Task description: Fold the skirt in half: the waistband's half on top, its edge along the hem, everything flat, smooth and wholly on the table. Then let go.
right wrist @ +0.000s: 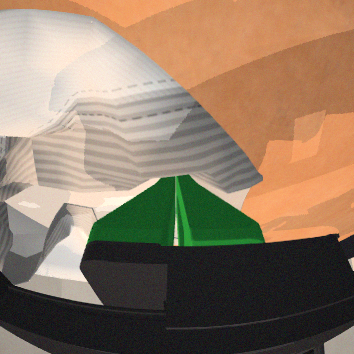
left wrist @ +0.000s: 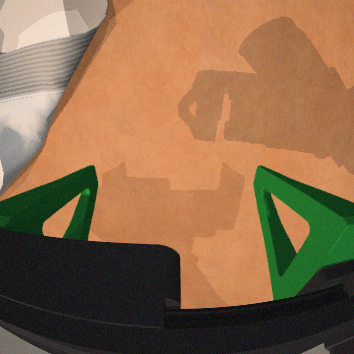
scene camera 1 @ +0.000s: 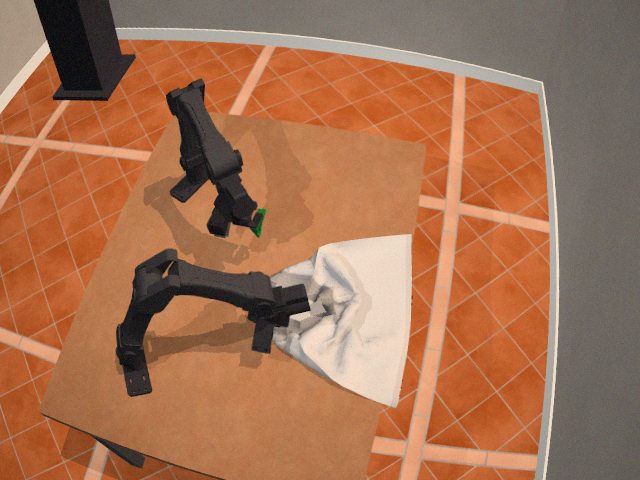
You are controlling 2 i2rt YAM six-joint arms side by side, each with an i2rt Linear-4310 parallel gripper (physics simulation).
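The white skirt [scene camera 1: 382,310] lies at the table's right side, smooth toward its hem and crumpled toward its waistband. Its hem runs along the right edge, and its lower corner reaches past that edge. The ribbed waistband [left wrist: 35,65] [right wrist: 130,145] is raised and bent; much of it is hidden under the right arm in scene camera 1. My right gripper [right wrist: 175,174] is shut, its tips on the waistband's edge, which bunches toward them. Its fingers are hidden in scene camera 1. My left gripper [scene camera 1: 260,223] [left wrist: 175,173] is open and empty above the table, up and left of the skirt.
The brown table [scene camera 1: 330,180] bears both arms, whose bases stand toward its left side. The right arm [scene camera 1: 217,279] reaches across to the skirt's left part. The left arm [scene camera 1: 206,139] stands above it in the picture. A black pillar [scene camera 1: 82,51] rises at the upper left.
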